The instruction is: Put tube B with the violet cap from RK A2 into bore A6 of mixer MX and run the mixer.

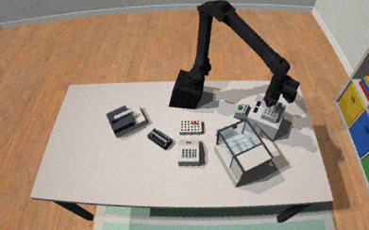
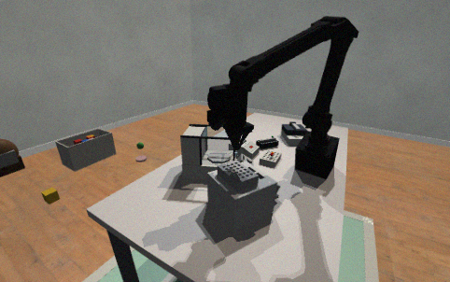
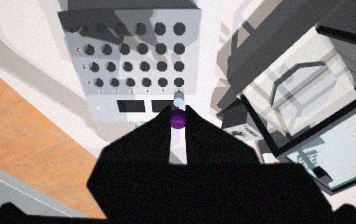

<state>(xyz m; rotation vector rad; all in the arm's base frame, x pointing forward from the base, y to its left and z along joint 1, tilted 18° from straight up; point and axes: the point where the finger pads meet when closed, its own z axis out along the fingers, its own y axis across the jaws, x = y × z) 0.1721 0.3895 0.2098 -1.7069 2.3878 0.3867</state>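
Now: hand 80 mm above the mixer block, 40 mm to the right of it and 30 mm past it. From my hand the other things lie so: green start key (170 mm below, 130 mm to the right, 90 mm behind); tube B (20 mm below); print key (220 mm to the right, 170 mm below, 70 mm ahead).
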